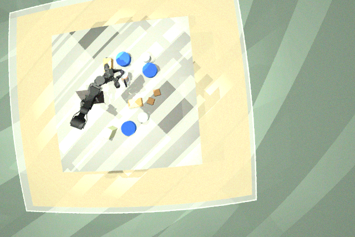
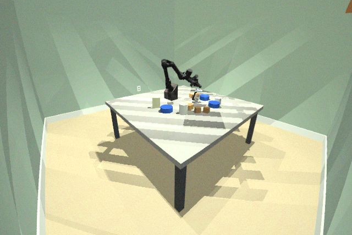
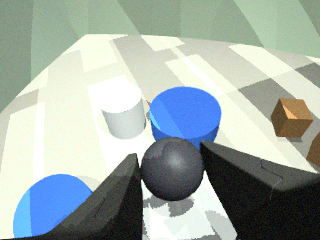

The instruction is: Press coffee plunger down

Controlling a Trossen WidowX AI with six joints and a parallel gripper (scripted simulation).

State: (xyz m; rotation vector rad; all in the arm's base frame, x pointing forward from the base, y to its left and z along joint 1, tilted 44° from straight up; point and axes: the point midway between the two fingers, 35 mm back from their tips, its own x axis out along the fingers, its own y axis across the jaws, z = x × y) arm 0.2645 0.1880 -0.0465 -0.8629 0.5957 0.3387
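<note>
Right now my gripper tip is 20 mm past the coffee press, 40 mm to the left of it and 90 mm above it. The rest, counted from my gripper tip: white cylinder 120 mm ahead, 350 mm to the right, 140 mm below; then pale box 170 mm behind, 470 mm to the right, 130 mm below; then grey cylinder 140 mm ahead, 140 mm to the left, 150 mm below.
</note>
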